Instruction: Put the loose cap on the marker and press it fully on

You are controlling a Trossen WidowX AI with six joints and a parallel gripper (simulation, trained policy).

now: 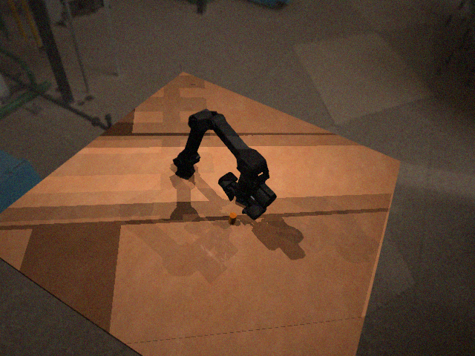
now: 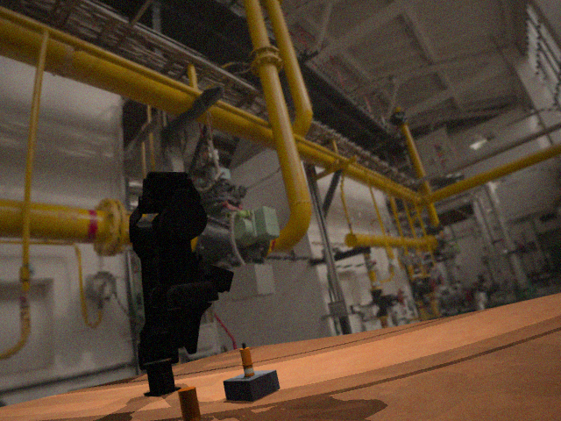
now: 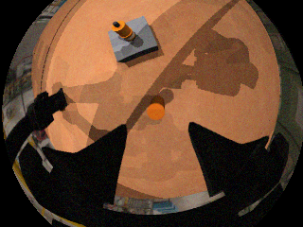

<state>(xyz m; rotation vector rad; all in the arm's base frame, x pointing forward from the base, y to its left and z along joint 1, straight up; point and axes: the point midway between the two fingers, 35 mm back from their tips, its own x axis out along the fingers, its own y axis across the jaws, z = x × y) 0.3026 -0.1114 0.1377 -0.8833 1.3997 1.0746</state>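
Right now the orange cap is 1 cm behind my gripper tip and 8 cm below it. The rest, counted from my gripper tip: orange marker 1 cm behind, 12 cm to the left, 3 cm below; holder block 1 cm behind, 12 cm to the left, 9 cm below.
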